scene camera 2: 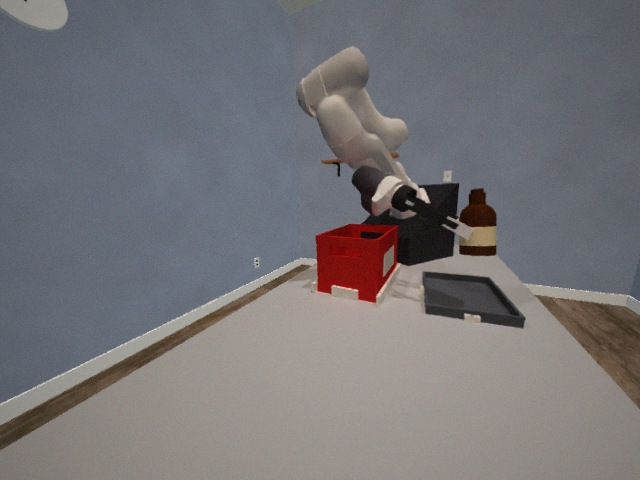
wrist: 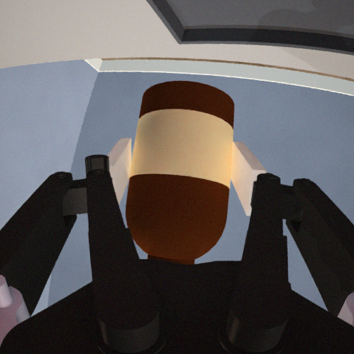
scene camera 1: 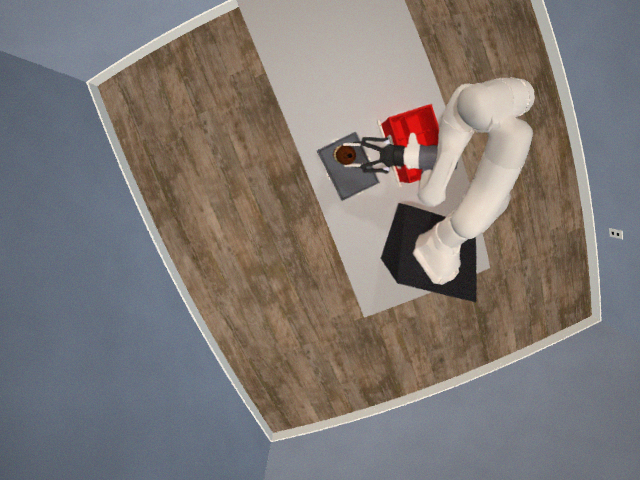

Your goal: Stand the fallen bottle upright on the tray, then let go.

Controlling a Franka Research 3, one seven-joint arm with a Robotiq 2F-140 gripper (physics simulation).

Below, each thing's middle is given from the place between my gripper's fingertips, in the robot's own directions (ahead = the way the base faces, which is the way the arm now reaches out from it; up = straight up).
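I can see where the brown bottle [scene camera 2: 478, 215] is: 30 mm above my hand.
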